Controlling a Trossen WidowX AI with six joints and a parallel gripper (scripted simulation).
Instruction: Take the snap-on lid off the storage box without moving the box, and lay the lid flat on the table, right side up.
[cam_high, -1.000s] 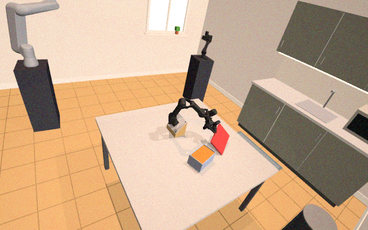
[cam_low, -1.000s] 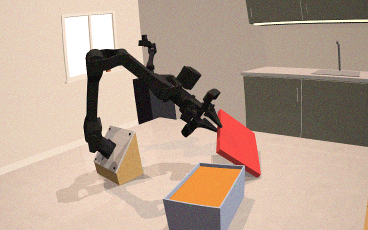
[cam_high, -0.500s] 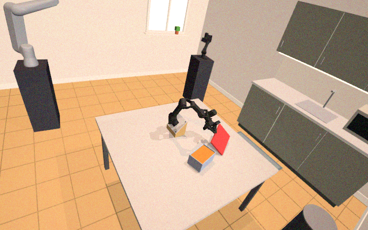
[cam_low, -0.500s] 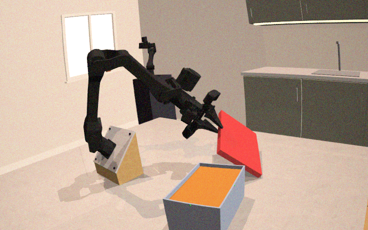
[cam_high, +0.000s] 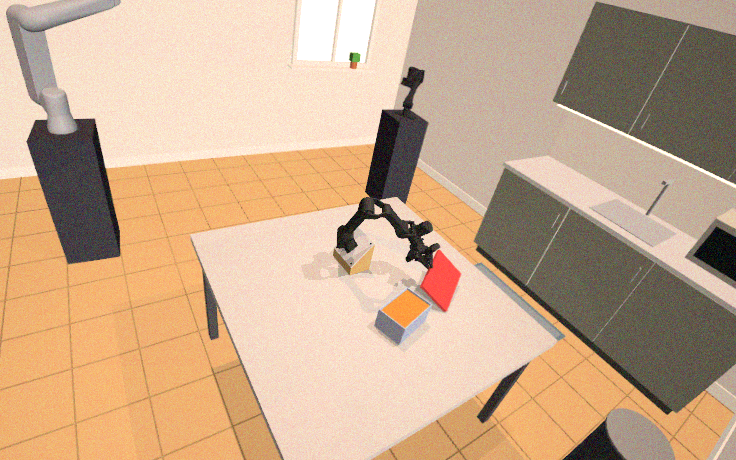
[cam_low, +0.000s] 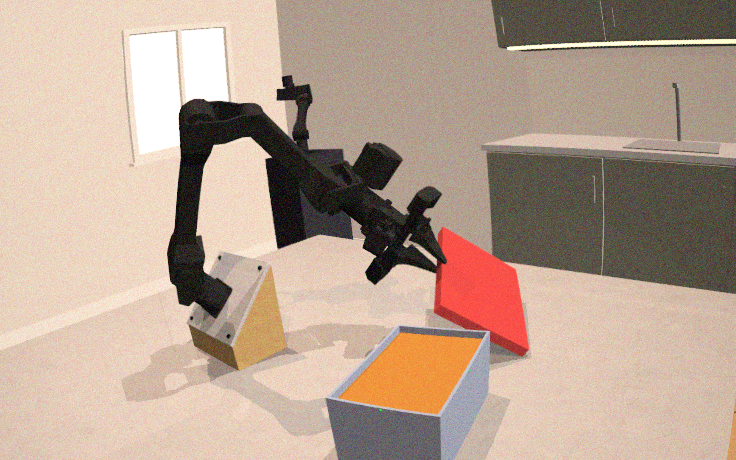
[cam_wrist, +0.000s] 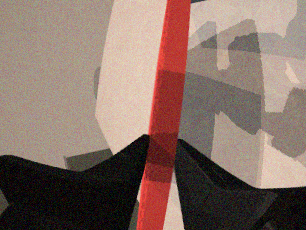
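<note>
My gripper tip is 5 cm to the right of the red lid, 5 cm short of it and 4 cm above it. From my gripper tip the other things lie so: storage box (23 cm to the right, 15 cm ahead, 8 cm below).
</note>
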